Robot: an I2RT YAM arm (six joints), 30 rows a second.
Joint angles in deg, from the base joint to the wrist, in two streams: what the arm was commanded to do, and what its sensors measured. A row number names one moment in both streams.
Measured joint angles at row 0:
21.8, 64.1, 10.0, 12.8, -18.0, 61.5
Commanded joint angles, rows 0 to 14:
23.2, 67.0, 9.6, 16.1, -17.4, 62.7
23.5, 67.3, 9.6, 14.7, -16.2, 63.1
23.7, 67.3, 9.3, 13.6, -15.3, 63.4
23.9, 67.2, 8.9, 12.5, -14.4, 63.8
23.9, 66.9, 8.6, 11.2, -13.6, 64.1
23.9, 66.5, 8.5, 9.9, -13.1, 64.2
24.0, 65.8, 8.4, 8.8, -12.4, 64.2
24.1, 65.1, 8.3, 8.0, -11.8, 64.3
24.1, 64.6, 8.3, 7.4, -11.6, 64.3
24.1, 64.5, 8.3, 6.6, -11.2, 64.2
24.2, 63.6, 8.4, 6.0, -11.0, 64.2
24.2, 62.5, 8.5, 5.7, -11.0, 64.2
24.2, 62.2, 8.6, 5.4, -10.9, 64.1
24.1, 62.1, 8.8, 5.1, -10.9, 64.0
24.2, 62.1, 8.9, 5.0, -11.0, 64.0
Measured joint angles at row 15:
24.0, 62.2, 9.8, 10.9, -13.3, 64.0
